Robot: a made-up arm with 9 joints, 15 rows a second.
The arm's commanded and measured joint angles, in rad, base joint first. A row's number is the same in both.
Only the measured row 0 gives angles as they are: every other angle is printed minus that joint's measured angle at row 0.
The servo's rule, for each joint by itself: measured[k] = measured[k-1] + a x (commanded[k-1-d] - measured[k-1]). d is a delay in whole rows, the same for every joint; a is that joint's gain. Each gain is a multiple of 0.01, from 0.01 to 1. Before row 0 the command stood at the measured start. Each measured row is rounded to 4 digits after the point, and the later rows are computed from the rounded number. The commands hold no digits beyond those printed.
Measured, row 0:
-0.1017 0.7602 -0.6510 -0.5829 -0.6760 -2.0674 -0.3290 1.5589 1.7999
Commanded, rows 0 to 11:
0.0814 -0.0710 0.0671 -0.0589 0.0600 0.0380 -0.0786 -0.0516 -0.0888
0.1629 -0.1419 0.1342 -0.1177 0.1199 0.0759 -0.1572 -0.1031 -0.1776
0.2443 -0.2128 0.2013 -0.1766 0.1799 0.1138 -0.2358 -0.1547 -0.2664
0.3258 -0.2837 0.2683 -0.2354 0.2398 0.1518 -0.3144 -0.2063 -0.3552
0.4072 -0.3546 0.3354 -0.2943 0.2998 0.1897 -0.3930 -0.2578 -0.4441
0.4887 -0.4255 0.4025 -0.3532 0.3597 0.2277 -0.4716 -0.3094 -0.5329
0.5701 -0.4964 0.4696 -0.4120 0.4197 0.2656 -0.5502 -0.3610 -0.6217
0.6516 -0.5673 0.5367 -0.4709 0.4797 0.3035 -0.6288 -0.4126 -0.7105
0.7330 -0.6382 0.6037 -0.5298 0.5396 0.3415 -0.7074 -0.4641 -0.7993
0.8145 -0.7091 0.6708 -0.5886 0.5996 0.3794 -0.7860 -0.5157 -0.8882
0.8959 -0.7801 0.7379 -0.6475 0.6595 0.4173 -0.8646 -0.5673 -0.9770
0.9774 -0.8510 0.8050 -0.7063 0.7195 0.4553 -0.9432 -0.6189 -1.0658
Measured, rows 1 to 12:
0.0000 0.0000 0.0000 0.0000 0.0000 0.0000 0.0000 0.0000 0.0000
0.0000 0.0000 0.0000 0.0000 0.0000 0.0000 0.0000 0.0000 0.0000
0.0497 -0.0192 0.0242 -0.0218 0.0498 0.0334 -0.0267 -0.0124 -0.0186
0.1188 -0.0523 0.0638 -0.0573 0.1080 0.0708 -0.0711 -0.0342 -0.0520
0.1954 -0.0956 0.1133 -0.1014 0.1677 0.1086 -0.1271 -0.0631 -0.0970
0.2749 -0.1464 0.1691 -0.1510 0.2275 0.1466 -0.1908 -0.0975 -0.1512
0.3556 -0.2026 0.2290 -0.2040 0.2875 0.1845 -0.2595 -0.1360 -0.2127
0.4368 -0.2628 0.2915 -0.2592 0.3474 0.2225 -0.3316 -0.1776 -0.2799
0.5181 -0.3259 0.3556 -0.3157 0.4074 0.2604 -0.4059 -0.2216 -0.3517
0.5995 -0.3911 0.4208 -0.3731 0.4674 0.2983 -0.4817 -0.2674 -0.4270
0.6809 -0.4578 0.4866 -0.4311 0.5273 0.3363 -0.5584 -0.3146 -0.5052
0.7624 -0.5257 0.5529 -0.4894 0.5873 0.3742 -0.6358 -0.3629 -0.5856
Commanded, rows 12 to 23:
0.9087 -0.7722 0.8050 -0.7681 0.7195 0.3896 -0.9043 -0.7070 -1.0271
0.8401 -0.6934 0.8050 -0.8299 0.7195 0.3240 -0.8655 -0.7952 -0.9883
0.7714 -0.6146 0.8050 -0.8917 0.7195 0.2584 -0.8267 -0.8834 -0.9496
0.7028 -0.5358 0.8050 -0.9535 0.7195 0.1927 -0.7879 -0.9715 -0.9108
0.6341 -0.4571 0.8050 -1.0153 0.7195 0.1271 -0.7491 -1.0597 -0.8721
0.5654 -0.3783 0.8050 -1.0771 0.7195 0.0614 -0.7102 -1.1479 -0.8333
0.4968 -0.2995 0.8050 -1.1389 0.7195 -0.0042 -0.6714 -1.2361 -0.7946
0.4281 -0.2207 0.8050 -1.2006 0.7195 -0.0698 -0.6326 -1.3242 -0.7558
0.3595 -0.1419 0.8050 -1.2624 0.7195 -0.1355 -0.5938 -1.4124 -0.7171
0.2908 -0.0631 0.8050 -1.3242 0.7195 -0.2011 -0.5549 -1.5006 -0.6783
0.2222 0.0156 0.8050 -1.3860 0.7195 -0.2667 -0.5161 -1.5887 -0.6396
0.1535 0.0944 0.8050 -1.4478 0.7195 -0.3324 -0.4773 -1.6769 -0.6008
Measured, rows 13 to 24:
0.8438 -0.5944 0.6195 -0.5479 0.6472 0.4121 -0.7136 -0.4120 -0.6678
0.9253 -0.6637 0.6863 -0.6065 0.7072 0.4501 -0.7917 -0.4617 -0.7514
0.9152 -0.6930 0.7290 -0.6663 0.7174 0.3969 -0.8300 -0.5206 -0.8093
0.8694 -0.6931 0.7564 -0.7268 0.7191 0.3327 -0.8421 -0.5865 -0.8469
0.8096 -0.6719 0.7739 -0.7878 0.7194 0.2673 -0.8369 -0.6578 -0.8685
0.7445 -0.6352 0.7851 -0.8491 0.7195 0.2017 -0.8202 -0.7331 -0.8774
0.6772 -0.5871 0.7923 -0.9106 0.7195 0.1361 -0.7960 -0.8115 -0.8763
0.6090 -0.5307 0.7969 -0.9722 0.7195 0.0704 -0.7668 -0.8922 -0.8673
0.5406 -0.4683 0.7998 -1.0339 0.7195 0.0048 -0.7344 -0.9747 -0.8520
0.4720 -0.4014 0.8017 -1.0956 0.7195 -0.0608 -0.6998 -1.0586 -0.8318
0.4034 -0.3313 0.8029 -1.1573 0.7195 -0.1265 -0.6638 -1.1435 -0.8077
0.3347 -0.2589 0.8037 -1.2191 0.7195 -0.1921 -0.6268 -1.2292 -0.7805

